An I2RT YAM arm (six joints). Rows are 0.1 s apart.
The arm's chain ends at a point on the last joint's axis. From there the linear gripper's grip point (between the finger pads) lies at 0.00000 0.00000 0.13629 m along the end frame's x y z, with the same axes.
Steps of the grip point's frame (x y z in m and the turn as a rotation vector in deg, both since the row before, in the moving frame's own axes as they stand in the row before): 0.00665, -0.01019, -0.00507, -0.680, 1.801, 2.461; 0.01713, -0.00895, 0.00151, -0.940, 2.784, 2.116; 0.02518, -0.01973, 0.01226, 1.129, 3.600, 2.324; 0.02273, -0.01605, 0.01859, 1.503, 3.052, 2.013; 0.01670, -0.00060, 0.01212, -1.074, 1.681, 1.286; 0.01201, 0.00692, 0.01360, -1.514, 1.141, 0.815
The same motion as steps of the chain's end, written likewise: 0.00240, -0.01190, -0.00499, -0.680, 1.801, 2.461; 0.01055, -0.01131, 0.00169, -0.940, 2.784, 2.116; 0.01657, -0.01722, 0.01256, 1.129, 3.600, 2.324; 0.01541, -0.01261, 0.01883, 1.503, 3.052, 2.013; 0.01273, -0.00320, 0.01220, -1.074, 1.681, 1.286; 0.00932, 0.00330, 0.01367, -1.514, 1.141, 0.815
